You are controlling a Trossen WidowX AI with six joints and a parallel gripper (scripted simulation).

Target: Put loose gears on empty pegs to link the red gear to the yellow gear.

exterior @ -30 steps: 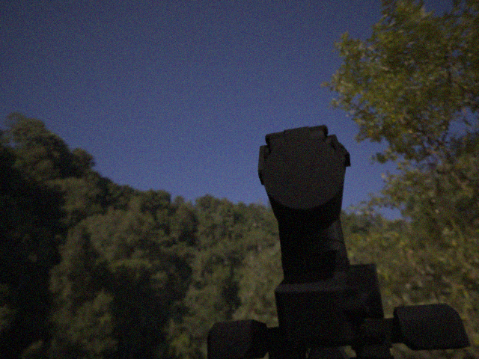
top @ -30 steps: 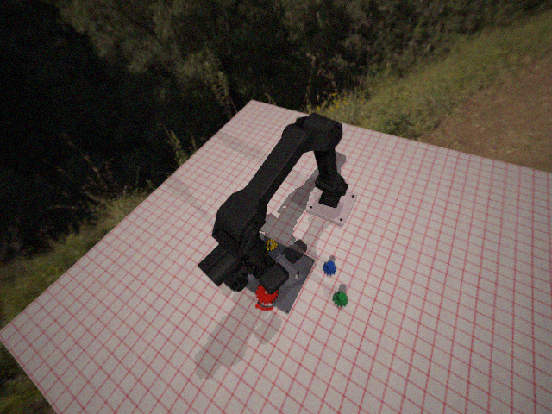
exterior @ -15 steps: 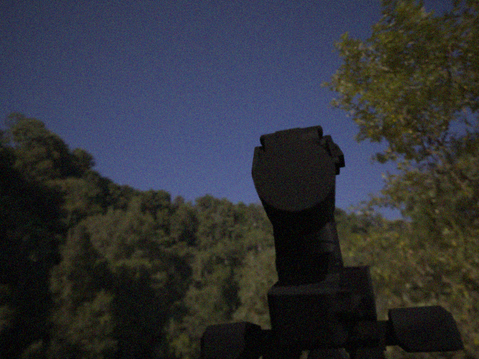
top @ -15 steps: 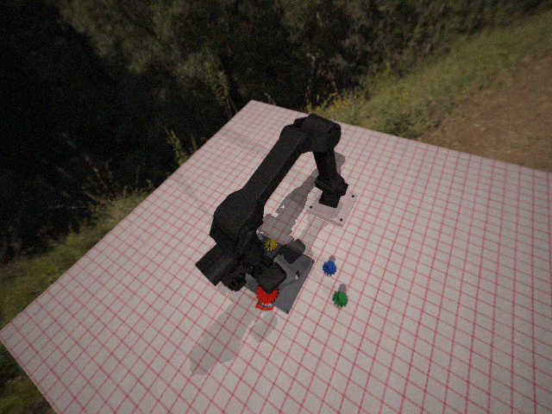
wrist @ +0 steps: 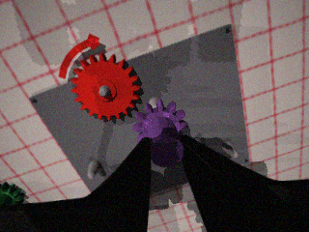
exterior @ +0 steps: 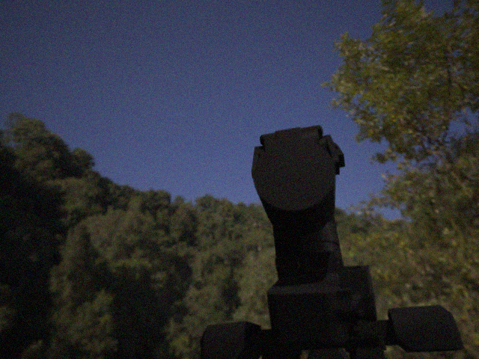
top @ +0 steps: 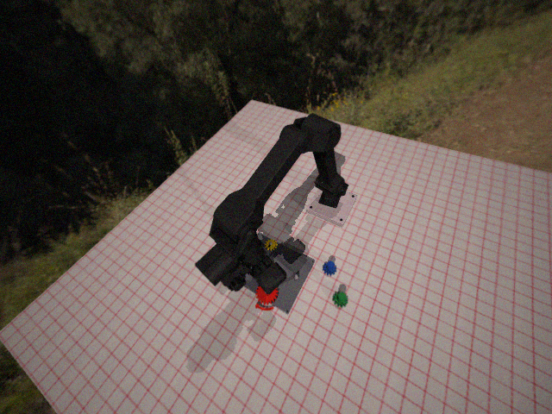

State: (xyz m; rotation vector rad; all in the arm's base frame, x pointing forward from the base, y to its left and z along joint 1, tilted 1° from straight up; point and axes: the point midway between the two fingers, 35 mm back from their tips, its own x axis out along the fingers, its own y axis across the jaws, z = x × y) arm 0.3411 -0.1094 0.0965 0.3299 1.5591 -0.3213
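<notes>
The red gear lies 70 mm below my gripper tip, 40 mm to the left of it and 40 mm ahead of it. Round my gripper tip: yellow gear (100 mm behind, 70 mm below, 20 mm to the right); purple gear (10 mm below); blue gear (180 mm to the left, 100 mm behind, 70 mm below).
</notes>
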